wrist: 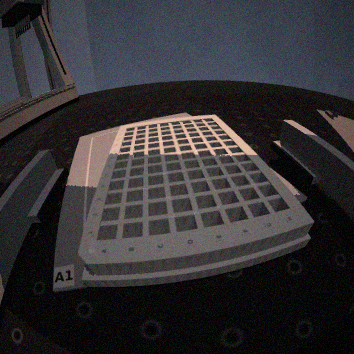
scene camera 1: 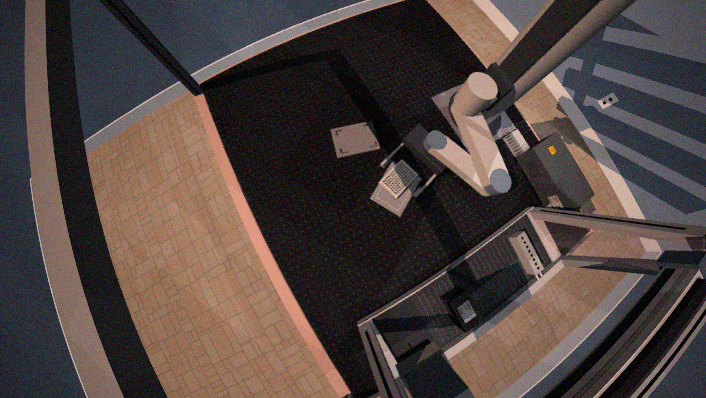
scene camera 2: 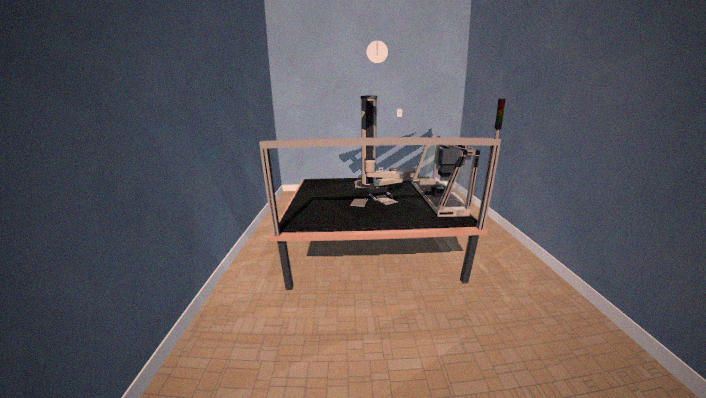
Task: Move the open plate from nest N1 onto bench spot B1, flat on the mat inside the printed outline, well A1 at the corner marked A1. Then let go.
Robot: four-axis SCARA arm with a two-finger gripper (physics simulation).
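Frame: origin at the arm's base, x ahead, y left, z up, level; metres.
Where they show: gripper, fingertip midpoint: [wrist: 169, 142] [scene camera 1: 397, 181] [scene camera 2: 384, 198]; arm's base at its link origin: [scene camera 2: 368, 184].
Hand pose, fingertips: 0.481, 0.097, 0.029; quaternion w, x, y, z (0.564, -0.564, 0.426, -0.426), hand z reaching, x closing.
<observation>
Each offset is from my fingertips to the centre of the thing, as dx, dy, dz. "spot": to the spot under its first point. Level surfaces: height alone.
The open white plate {-0.011, -0.007, -0.007} [scene camera 1: 400, 178] [wrist: 190, 186] lies turned askew on the pale B1 card {+0.013, +0.018, -0.016} [scene camera 1: 398, 206] [wrist: 74, 225]. It covers part of the thin printed outline and overhangs the card's near edge. Its A corner is at the near left, beside the A1 mark. I cannot tell whether it is fully flat. My gripper [scene camera 1: 400, 179] [wrist: 169, 142] is open, with one finger on each side of the plate and visible gaps between. In scene camera 2 the gripper is small, over the card. Nest N1 {+0.052, -0.220, -0.008} [scene camera 1: 356, 140] [scene camera 2: 358, 202], a pale base with dark corner brackets, is beside it, without a plate.
A framed machine [scene camera 1: 445, 280] [scene camera 2: 454, 212] stands at the side of the black mat {dz -0.016} [scene camera 1: 300, 210]. A dark box with a yellow label {spot: -0.557, +0.275, +0.098} [scene camera 1: 555, 170] and a white slotted block {spot: -0.526, +0.101, +0.031} [scene camera 1: 515, 142] are near the arm's base. Enclosure posts {+0.543, -0.802, +0.261} [scene camera 2: 270, 192] rise at the table's corners.
</observation>
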